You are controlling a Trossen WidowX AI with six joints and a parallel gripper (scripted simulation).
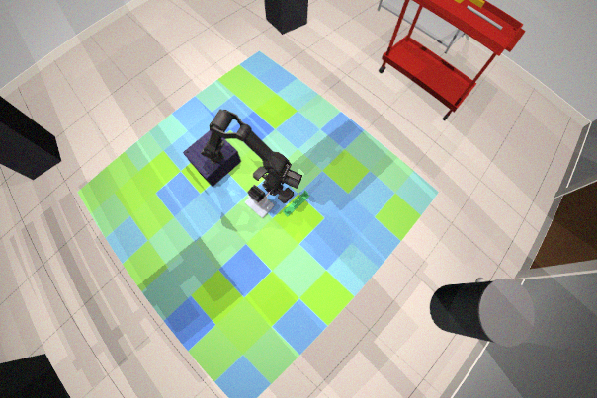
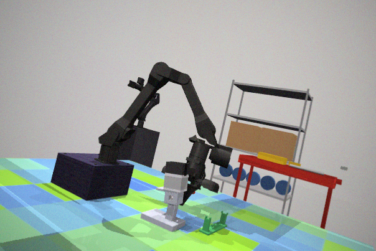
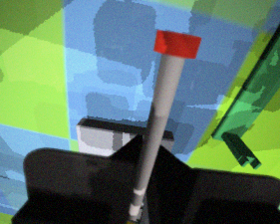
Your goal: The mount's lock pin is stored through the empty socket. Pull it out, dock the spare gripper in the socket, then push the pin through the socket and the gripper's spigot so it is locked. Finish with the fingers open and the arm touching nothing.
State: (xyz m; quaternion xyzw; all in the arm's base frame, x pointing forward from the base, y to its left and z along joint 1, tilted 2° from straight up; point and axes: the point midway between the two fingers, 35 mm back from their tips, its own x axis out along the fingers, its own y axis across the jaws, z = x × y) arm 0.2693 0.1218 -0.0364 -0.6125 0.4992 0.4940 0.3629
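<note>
The grey mount lies 6 cm to the right of my gripper tip. From my gripper tip the other things lie so: spare gripper: 1 cm ahead, 6 cm to the right, 8 cm above; green cradle: 9 cm ahead, 7 cm to the left, 2 cm below.
</note>
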